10 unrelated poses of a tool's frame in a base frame.
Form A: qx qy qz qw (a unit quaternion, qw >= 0); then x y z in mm.
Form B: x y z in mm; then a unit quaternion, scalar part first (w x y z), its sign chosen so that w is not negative. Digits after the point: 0 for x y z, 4 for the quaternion.
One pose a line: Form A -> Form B
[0.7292 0.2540 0.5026 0.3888 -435 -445 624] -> [-435 -445 624 0.3888 0.7292 0.2540 0.5026]
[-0.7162 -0.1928 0.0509 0.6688 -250 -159 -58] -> [-250 -159 -58 0.6688 -0.7162 -0.1928 0.0509]
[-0.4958 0.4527 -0.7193 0.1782 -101 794 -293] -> [-101 794 -293 0.1782 -0.4958 0.4527 -0.7193]
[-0.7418 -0.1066 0.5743 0.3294 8 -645 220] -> [8 -645 220 0.3294 -0.7418 -0.1066 0.5743]
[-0.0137 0.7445 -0.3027 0.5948 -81 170 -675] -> [-81 170 -675 0.5948 -0.0137 0.7445 -0.3027]
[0.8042 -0.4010 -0.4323 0.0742 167 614 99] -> [167 614 99 0.0742 0.8042 -0.4010 -0.4323]
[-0.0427 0.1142 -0.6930 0.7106 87 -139 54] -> [87 -139 54 0.7106 -0.0427 0.1142 -0.6930]
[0.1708 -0.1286 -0.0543 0.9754 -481 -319 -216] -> [-481 -319 -216 0.9754 0.1708 -0.1286 -0.0543]
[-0.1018 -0.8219 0.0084 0.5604 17 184 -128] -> [17 184 -128 0.5604 -0.1018 -0.8219 0.0084]
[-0.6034 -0.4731 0.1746 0.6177 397 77 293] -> [397 77 293 0.6177 -0.6034 -0.4731 0.1746]
